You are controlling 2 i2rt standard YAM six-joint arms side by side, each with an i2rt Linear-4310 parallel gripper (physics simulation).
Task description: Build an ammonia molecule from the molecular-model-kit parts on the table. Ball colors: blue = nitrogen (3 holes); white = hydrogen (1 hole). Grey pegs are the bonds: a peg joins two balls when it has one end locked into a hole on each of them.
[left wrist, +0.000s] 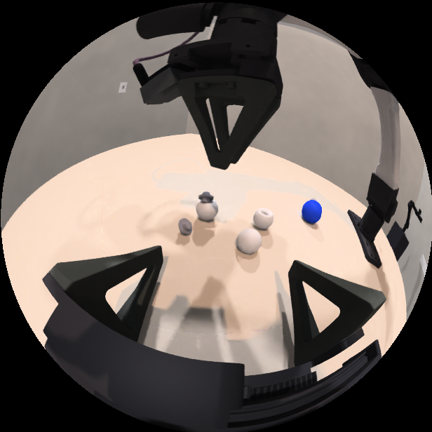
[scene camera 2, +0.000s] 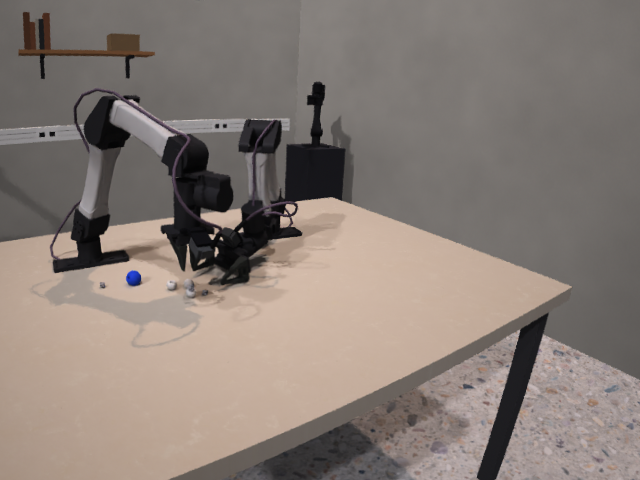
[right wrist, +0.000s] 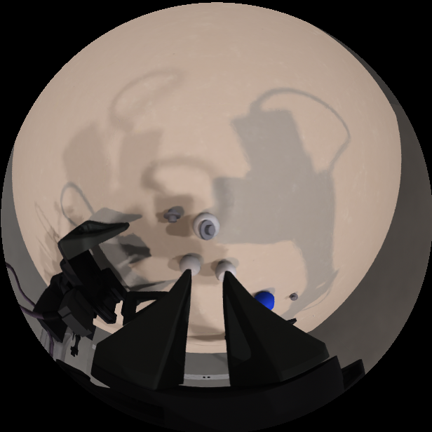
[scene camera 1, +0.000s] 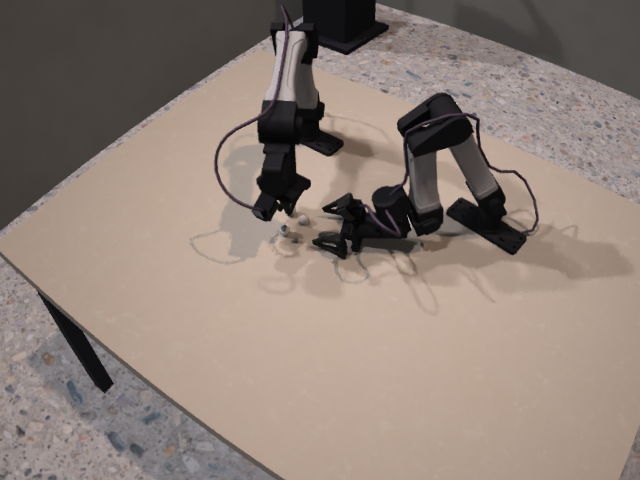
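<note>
A white ball (scene camera 1: pixel 283 230) (scene camera 2: pixel 190 292) (left wrist: pixel 207 210) (right wrist: pixel 199 220) sits on the table with a grey peg (left wrist: pixel 205 197) (right wrist: pixel 207 230) upright in its top. A loose grey peg (scene camera 1: pixel 294 239) (scene camera 2: pixel 205 292) (left wrist: pixel 185 226) (right wrist: pixel 172 216) lies beside it. Two more white balls (left wrist: pixel 249 241) (left wrist: pixel 263 219) rest nearby, one showing its hole upward. The blue ball (scene camera 2: pixel 133 277) (left wrist: pixel 312 211) (right wrist: pixel 264 300) lies farther off, near another grey peg (scene camera 2: pixel 102 284) (right wrist: pixel 293 296). My right gripper (scene camera 2: pixel 189 267) (right wrist: pixel 207 276) is slightly open and empty above the pegged ball. My left gripper (scene camera 1: pixel 318 225) (left wrist: pixel 228 263) is wide open, low beside the parts, with nothing between its fingers.
Both arms reach over the same small part of the table (scene camera 1: pixel 361 351) (scene camera 2: pixel 336 361), their grippers close together. The right arm's base (scene camera 2: pixel 90 260) stands behind the blue ball in scene camera 2. A dark pedestal (scene camera 2: pixel 315 173) stands beyond the table's edge.
</note>
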